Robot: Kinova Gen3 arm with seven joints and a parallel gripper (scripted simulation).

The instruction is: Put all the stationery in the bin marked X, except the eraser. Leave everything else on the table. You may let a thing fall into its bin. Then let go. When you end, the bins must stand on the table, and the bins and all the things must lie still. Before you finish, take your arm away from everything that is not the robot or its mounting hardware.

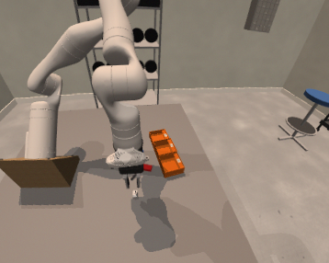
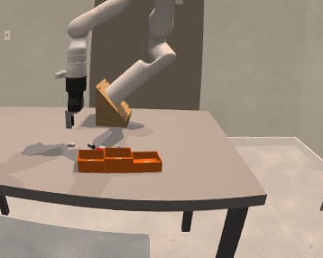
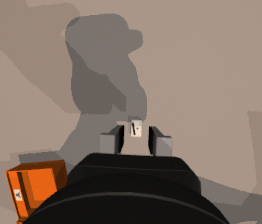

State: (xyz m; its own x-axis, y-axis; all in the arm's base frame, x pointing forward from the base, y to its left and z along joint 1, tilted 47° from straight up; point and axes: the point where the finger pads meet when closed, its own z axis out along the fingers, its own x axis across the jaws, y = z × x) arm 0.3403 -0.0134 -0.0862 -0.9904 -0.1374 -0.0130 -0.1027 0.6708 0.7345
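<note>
Now: hand 200 mm to the right of the orange bin, 120 mm short of it and 70 mm above it. Also, from my hand: small ring (170 mm to the left, 90 mm below, 40 mm ahead); white eraser (120 mm to the left, 80 mm below, 20 mm ahead); black bolt (80 mm to the left, 80 mm below, 10 mm behind).
</note>
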